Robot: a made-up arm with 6 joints.
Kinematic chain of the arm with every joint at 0, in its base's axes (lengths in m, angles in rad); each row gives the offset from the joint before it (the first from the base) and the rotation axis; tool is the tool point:
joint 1: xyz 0 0 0.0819 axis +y
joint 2: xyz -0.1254 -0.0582 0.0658 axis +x
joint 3: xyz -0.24 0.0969 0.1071 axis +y
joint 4: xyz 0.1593 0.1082 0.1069 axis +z
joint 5: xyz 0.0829 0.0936 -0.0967 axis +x
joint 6: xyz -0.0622 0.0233 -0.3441 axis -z
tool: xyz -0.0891 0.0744 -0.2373
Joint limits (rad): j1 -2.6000..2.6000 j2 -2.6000..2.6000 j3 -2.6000..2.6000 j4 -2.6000..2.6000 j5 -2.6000..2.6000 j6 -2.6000..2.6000
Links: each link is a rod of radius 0.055 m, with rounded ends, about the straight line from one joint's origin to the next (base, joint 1, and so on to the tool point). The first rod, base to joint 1, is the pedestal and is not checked.
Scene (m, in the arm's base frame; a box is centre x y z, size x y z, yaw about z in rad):
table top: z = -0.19
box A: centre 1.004 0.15 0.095 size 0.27 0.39 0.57 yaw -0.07
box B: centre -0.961 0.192 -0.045 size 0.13 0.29 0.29 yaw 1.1
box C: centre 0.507 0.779 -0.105 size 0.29 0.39 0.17 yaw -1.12
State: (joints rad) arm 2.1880 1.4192 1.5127 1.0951 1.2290 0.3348
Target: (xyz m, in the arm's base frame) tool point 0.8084 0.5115 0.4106
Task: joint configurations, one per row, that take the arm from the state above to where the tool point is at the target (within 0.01 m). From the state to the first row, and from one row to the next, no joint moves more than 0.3 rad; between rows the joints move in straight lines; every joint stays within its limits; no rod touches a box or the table.
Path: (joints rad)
1: 1.9118 1.1805 1.3755 1.1487 1.1893 0.2173
2: 1.6356 0.9417 1.2384 1.2024 1.1496 0.0999
3: 1.3595 0.7030 1.1012 1.2560 1.1099 -0.0176
4: 1.5414 0.6687 1.1758 0.9629 1.0767 0.1358
5: 1.7233 0.6344 1.2504 0.6699 1.0434 0.2892
6: 1.9052 0.6001 1.3249 0.3768 1.0102 0.4426

